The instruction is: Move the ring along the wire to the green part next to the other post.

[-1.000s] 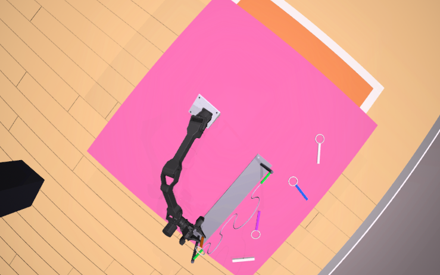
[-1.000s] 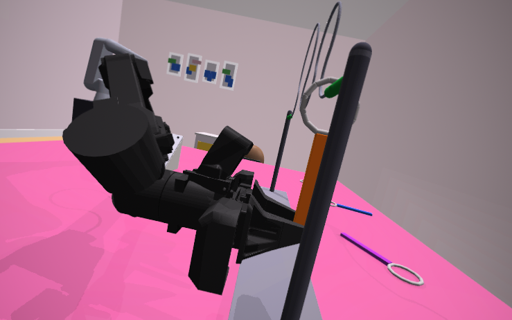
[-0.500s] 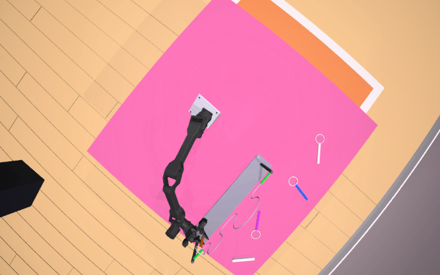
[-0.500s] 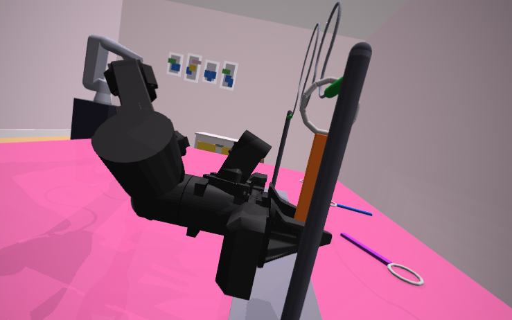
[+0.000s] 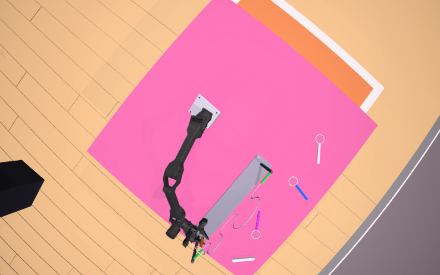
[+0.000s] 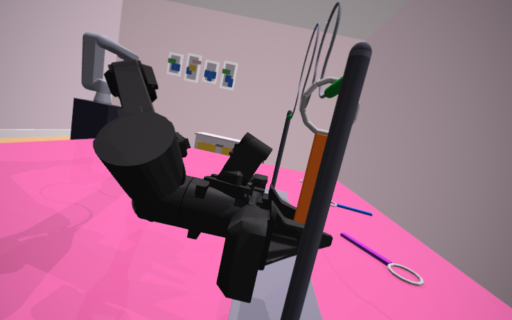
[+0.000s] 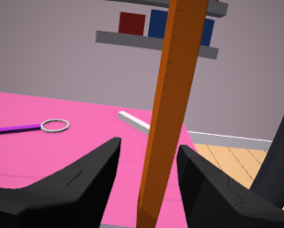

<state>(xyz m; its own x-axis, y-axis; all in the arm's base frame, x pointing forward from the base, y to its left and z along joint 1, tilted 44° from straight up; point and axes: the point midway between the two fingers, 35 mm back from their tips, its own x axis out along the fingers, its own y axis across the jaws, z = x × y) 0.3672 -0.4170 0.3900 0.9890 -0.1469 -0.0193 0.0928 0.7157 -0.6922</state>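
My gripper tip is 90 mm below the orange-handled ring and 30 mm past it. From my gripper tip the other things lie so: purple-handled ring (220 mm ahead, 190 mm to the left, 120 mm below); white bar (280 mm ahead, 110 mm below, 20 mm to the right).
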